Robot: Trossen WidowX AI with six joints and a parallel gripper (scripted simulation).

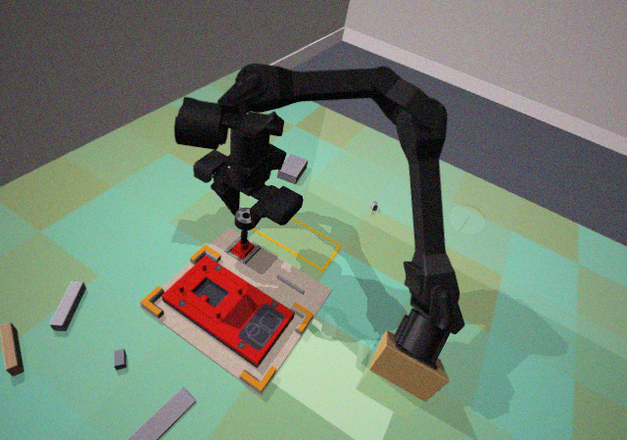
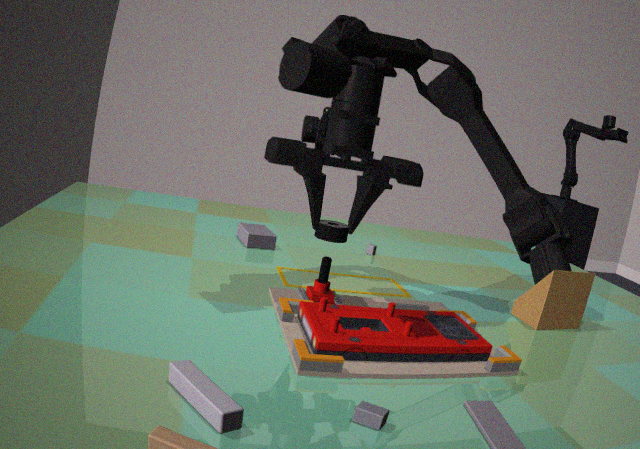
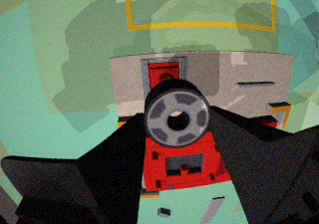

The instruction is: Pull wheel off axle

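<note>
The dark axle lies 60 mm below my gripper tip. The rest, counted from my gripper tip: tiny cube: 190 mm behind, 280 mm to the right, 90 mm below; then brown block: 180 mm ahead, 340 mm to the left, 80 mm below; then wheel: right at my gripper tip.
</note>
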